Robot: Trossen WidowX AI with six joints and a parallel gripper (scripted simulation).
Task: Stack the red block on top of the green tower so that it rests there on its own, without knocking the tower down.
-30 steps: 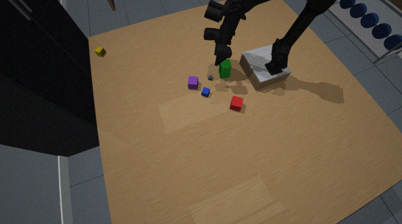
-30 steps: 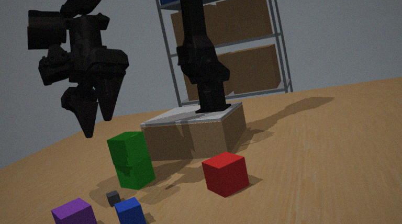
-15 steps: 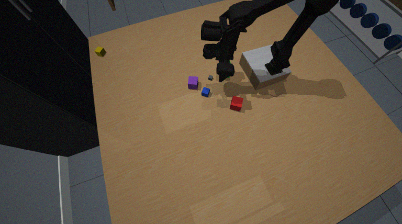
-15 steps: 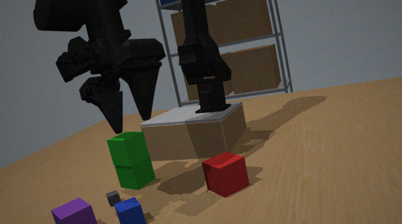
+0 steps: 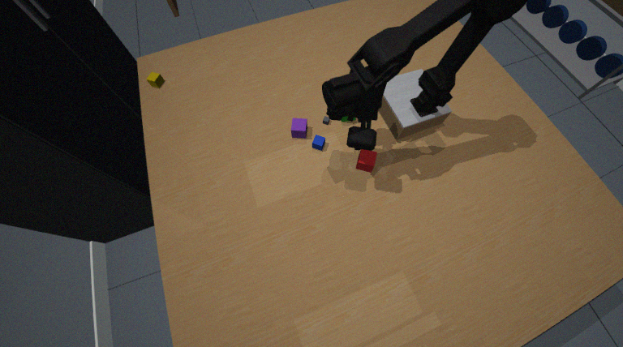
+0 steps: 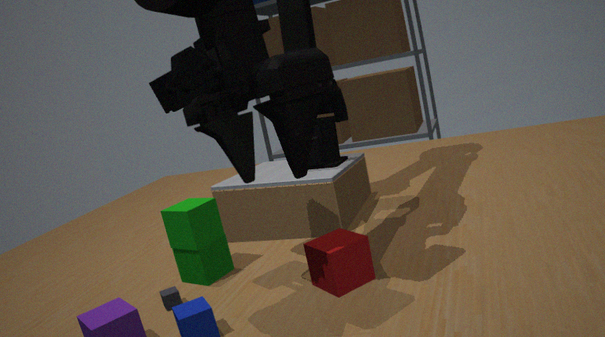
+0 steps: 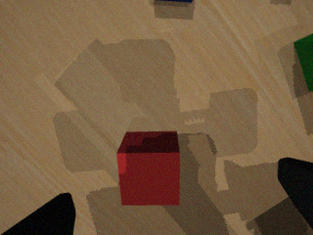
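Now: the red block 10 cm below my gripper tip, 4 cm to the left of it and 2 cm behind it. Round my gripper tip: purple block: 13 cm to the right, 12 cm ahead, 10 cm below; blue block: 10 cm below, 8 cm ahead, 7 cm to the right; small grey cube: 14 cm to the right, 11 cm below, 3 cm ahead.
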